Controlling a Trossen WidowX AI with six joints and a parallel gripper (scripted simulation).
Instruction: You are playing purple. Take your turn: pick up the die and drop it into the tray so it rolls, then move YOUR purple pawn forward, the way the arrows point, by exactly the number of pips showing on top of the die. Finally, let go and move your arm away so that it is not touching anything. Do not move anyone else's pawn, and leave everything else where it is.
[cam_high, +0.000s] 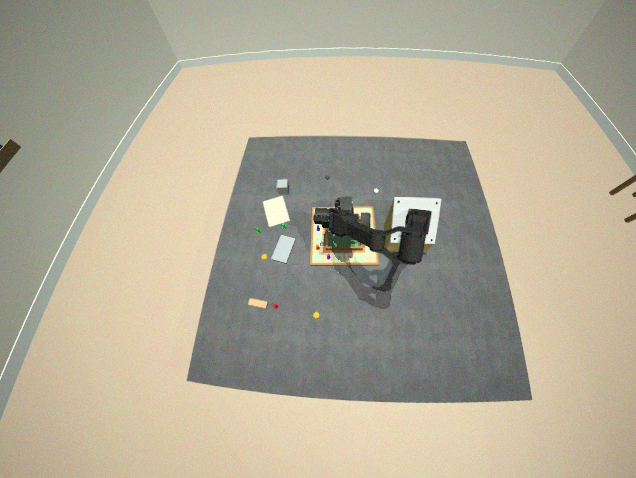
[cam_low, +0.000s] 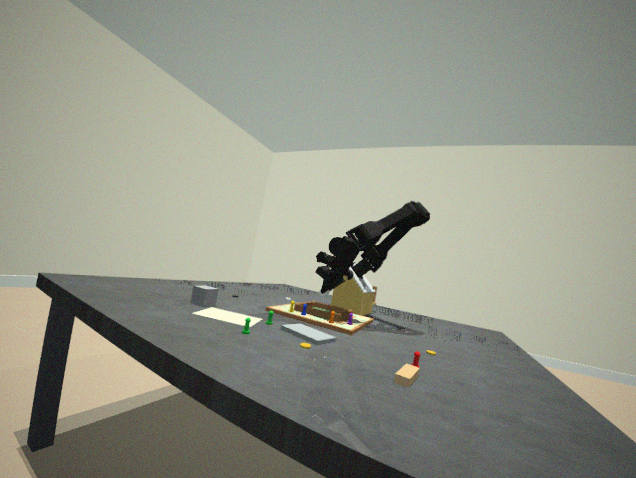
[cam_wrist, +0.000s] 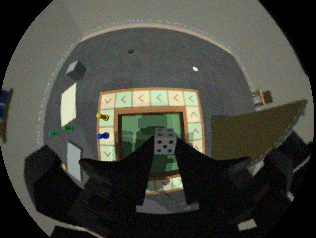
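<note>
Now: the purple pawn 140 mm to the left of my gripper tip, 70 mm ahead of it and 50 mm below it. From my gripper tip the other things lie so: yellow pawn (130 mm ahead, 50 mm below, 30 mm to the right); then blue pawn (130 mm ahead, 50 mm below, 10 mm to the left); then white die (right at my gripper tip).
</note>
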